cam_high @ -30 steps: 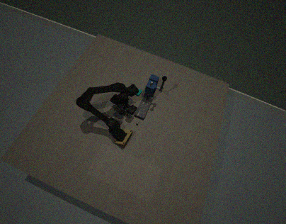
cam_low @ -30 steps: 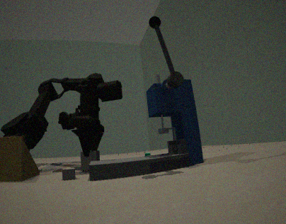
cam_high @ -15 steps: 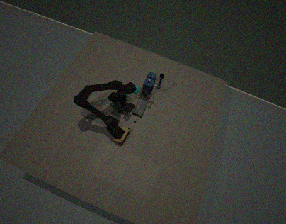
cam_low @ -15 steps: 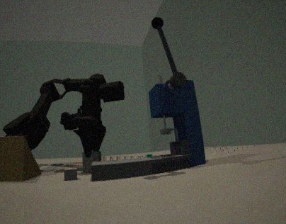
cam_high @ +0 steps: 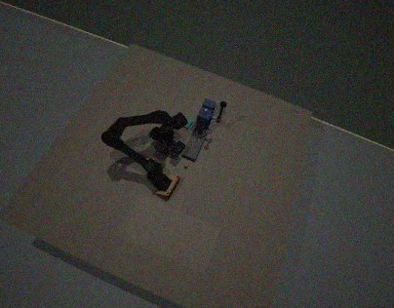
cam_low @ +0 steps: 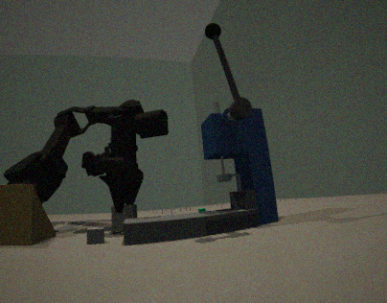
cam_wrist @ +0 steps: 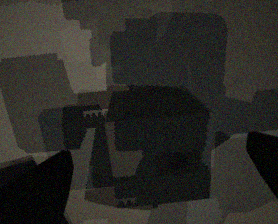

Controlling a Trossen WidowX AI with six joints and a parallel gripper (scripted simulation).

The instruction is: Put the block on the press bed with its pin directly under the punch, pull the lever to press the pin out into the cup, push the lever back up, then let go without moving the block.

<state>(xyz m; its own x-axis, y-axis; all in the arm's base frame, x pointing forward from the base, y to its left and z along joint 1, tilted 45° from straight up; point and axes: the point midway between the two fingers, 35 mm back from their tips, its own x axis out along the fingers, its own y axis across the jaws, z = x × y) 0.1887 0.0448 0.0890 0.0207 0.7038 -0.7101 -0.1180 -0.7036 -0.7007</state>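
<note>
The pale round pin lies 20 mm below my gripper tip and 10 mm to the left of it. The rest, counted from my gripper tip: teal block: 210 mm ahead, 30 mm below, 20 mm to the right; then dark lever: 230 mm above, 190 mm ahead, 180 mm to the right; then thin punch: 190 mm ahead, 110 mm to the right, 110 mm above.
</note>
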